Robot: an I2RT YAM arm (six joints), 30 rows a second.
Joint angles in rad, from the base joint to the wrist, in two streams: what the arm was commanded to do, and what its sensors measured. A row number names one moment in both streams.
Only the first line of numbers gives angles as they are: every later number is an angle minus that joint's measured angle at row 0.
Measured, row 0:
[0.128 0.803 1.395 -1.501 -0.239 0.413]
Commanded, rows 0 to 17:
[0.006 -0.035 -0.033 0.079 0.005 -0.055]
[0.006 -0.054 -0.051 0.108 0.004 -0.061]
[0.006 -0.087 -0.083 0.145 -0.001 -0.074]
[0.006 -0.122 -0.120 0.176 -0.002 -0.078]
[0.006 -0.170 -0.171 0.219 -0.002 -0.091]
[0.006 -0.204 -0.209 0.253 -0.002 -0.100]
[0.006 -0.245 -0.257 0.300 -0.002 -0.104]
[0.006 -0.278 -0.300 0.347 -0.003 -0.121]
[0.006 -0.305 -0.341 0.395 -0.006 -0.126]
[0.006 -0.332 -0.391 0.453 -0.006 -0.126]
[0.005 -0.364 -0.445 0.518 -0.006 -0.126]
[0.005 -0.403 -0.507 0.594 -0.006 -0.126]
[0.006 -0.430 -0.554 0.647 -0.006 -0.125]
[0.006 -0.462 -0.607 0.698 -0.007 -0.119]
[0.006 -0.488 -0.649 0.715 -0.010 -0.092]
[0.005 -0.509 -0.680 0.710 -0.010 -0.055]
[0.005 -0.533 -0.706 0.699 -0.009 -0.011]
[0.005 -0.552 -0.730 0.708 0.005 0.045]
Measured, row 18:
[0.000 -0.487 -0.667 0.699 0.000 -0.078]
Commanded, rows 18 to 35:
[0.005 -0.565 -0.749 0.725 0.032 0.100]
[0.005 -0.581 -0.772 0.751 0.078 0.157]
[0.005 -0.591 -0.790 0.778 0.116 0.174]
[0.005 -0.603 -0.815 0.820 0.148 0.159]
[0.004 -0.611 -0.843 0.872 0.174 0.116]
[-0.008 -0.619 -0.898 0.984 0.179 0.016]
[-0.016 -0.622 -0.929 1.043 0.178 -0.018]
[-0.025 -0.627 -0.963 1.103 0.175 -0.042]
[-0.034 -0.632 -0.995 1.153 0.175 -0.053]
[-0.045 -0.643 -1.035 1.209 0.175 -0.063]
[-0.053 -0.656 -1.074 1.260 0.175 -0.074]
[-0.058 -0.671 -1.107 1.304 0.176 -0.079]
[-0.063 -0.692 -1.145 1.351 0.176 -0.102]
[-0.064 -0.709 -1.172 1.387 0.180 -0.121]
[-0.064 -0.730 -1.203 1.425 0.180 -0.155]
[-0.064 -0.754 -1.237 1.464 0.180 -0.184]
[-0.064 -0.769 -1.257 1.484 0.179 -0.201]
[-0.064 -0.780 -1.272 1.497 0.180 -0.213]
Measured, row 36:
[-0.060 -0.728 -1.219 1.458 0.162 -0.119]
